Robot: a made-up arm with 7 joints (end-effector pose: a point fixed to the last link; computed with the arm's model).
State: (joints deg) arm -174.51 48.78 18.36 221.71 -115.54 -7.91 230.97
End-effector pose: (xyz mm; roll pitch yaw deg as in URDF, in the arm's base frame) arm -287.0 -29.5 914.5 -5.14 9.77 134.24
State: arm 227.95 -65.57 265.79 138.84 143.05 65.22 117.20
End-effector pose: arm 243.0 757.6 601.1 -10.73 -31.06 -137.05
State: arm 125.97 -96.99 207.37 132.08 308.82 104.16 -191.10
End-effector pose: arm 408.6 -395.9 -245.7 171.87 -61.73 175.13
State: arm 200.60 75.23 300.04 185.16 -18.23 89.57 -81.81
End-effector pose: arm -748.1 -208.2 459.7 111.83 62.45 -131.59
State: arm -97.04 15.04 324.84 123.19 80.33 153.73 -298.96
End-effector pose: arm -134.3 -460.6 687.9 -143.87 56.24 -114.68
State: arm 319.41 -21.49 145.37 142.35 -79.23 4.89 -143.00
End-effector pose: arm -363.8 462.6 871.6 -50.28 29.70 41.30
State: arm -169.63 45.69 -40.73 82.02 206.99 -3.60 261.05
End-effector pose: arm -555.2 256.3 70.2 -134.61 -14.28 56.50
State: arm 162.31 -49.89 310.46 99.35 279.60 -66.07 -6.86
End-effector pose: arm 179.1 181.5 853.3 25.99 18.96 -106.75
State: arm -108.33 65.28 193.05 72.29 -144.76 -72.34 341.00
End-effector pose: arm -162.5 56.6 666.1 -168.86 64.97 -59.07
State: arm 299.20 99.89 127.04 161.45 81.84 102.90 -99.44
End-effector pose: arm 427.7 -669.7 323.1 9.07 31.90 -146.00
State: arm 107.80 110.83 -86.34 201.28 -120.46 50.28 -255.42
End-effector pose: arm -435.0 640.0 14.3 60.33 5.69 -126.09
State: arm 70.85 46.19 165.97 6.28 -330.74 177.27 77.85
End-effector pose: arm -6.3 -76.8 352.3 40.10 40.36 119.12
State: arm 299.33 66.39 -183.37 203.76 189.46 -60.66 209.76
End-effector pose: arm 283.6 -557.7 504.2 21.39 21.66 -26.46
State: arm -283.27 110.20 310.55 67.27 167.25 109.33 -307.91
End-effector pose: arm 455.4 77.1 -246.7 163.83 57.47 -115.73
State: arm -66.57 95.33 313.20 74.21 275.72 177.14 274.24
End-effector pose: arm -204.2 -396.5 37.1 46.39 -14.69 100.68
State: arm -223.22 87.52 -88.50 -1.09 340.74 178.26 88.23
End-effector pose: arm 40.7 63.6 282.9 -80.63 -70.80 38.46
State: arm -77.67 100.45 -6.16 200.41 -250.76 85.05 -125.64
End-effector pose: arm 286.9 -713.7 319.9 70.83 -43.78 115.29
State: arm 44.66 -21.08 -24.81 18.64 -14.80 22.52 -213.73
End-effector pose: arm 382.6 167.4 211.2 -170.37 13.14 -112.13
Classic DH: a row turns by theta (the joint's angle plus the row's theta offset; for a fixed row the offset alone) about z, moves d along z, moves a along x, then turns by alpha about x. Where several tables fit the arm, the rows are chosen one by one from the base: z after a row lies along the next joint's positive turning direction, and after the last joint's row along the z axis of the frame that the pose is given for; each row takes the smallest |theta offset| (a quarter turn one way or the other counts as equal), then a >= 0, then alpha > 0; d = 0 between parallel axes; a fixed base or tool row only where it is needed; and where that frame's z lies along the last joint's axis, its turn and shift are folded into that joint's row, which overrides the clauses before.
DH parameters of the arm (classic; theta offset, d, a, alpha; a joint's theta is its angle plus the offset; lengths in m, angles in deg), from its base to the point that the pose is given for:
joint 1: 0 0.252 0 -90
joint 2: 0 0 0 90
joint 3: 0 0.302 0.08 90
joint 4: 0 0 0.091 90
joint 5: 0 0.404 0 90
joint 6: 0 0 0.094 -90
joint 7: 0 0.12 0 0

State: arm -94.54 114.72 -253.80 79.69 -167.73 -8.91 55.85
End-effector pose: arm 525.4 -295.0 337.9 4.57 -66.07 -178.68
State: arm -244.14 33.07 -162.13 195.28 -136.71 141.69 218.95
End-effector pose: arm -349.8 353.2 667.3 145.41 -18.34 -48.19
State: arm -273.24 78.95 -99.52 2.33 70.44 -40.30 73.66
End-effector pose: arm 202.7 -170.2 402.6 -58.02 -23.50 172.20
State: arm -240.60 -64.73 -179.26 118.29 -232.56 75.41 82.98
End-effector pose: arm 470.2 -672.6 115.9 61.70 45.44 62.90
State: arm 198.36 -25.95 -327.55 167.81 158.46 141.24 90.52
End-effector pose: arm 371.2 112.0 854.5 -155.70 9.17 -63.82
